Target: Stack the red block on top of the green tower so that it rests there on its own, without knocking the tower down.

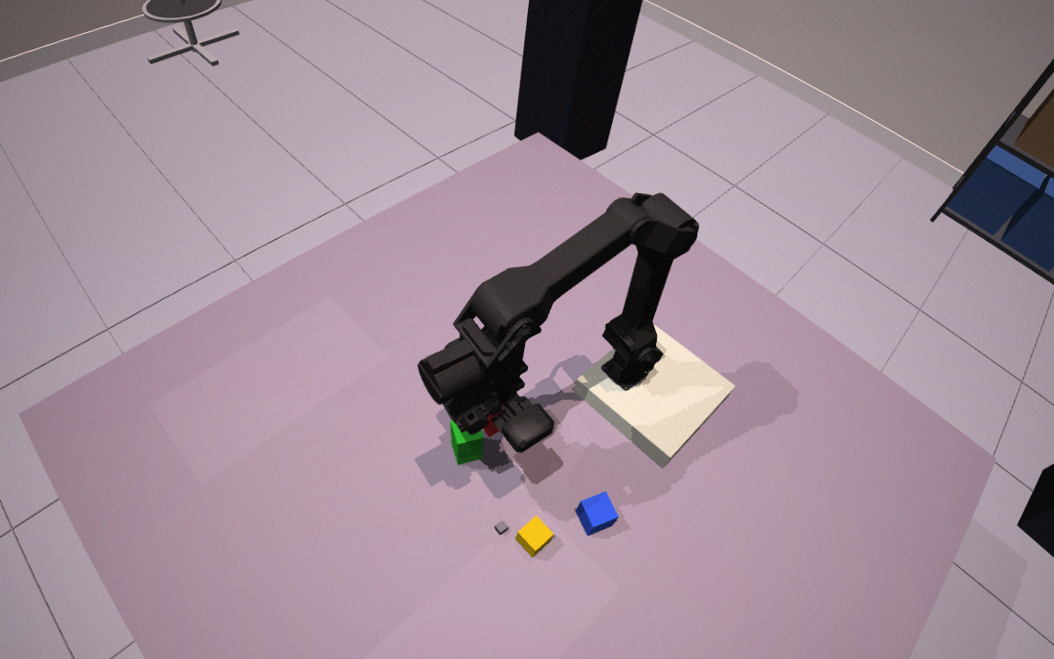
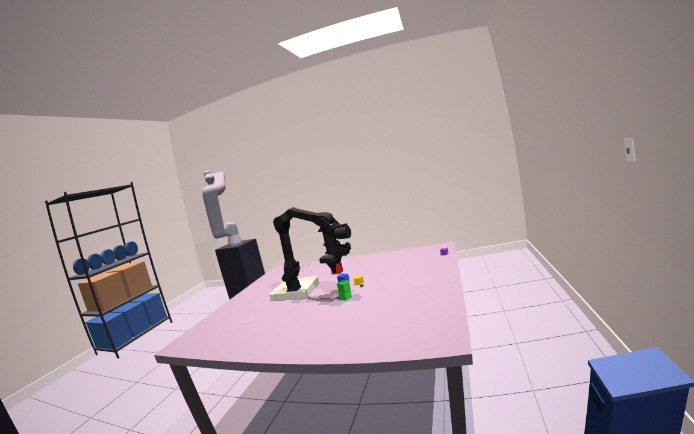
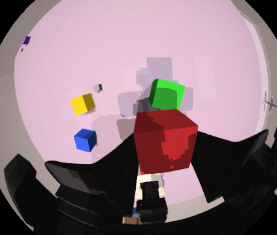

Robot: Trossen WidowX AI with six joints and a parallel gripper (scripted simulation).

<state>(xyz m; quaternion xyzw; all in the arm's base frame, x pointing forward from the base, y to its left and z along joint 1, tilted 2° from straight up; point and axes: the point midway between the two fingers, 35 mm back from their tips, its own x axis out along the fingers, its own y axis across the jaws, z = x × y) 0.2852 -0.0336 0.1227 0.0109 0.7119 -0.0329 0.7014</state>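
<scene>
Right now the green block is 30 mm ahead of my gripper tip, 30 mm to the right of it and 70 mm below it. Round my gripper tip: red block: 10 mm above; tiny grey cube: 70 mm ahead, 110 mm to the left, 120 mm below; yellow block: 40 mm ahead, 160 mm to the left, 110 mm below.
</scene>
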